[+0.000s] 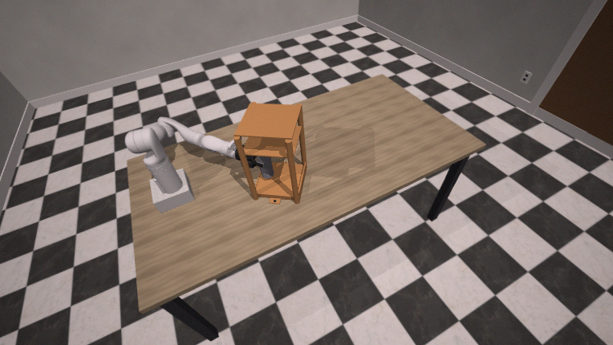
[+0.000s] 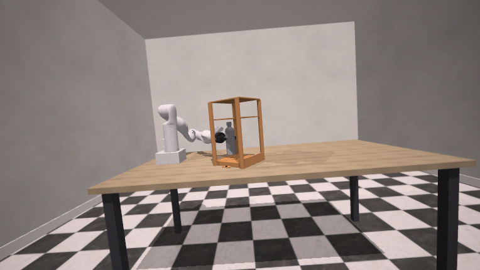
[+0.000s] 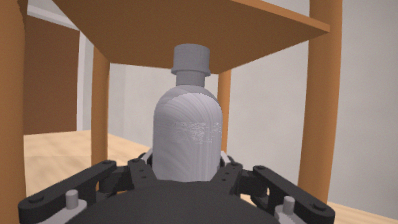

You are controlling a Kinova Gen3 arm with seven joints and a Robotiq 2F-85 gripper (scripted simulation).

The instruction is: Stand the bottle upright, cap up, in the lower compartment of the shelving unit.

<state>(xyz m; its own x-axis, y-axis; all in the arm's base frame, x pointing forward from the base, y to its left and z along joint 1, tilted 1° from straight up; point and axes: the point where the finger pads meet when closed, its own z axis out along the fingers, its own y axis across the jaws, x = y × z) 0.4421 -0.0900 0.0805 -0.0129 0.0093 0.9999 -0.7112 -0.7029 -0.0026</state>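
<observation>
Right now my hand is 50 mm short of the orange shelving unit, 40 mm below it and 30 mm to the left of it.
</observation>
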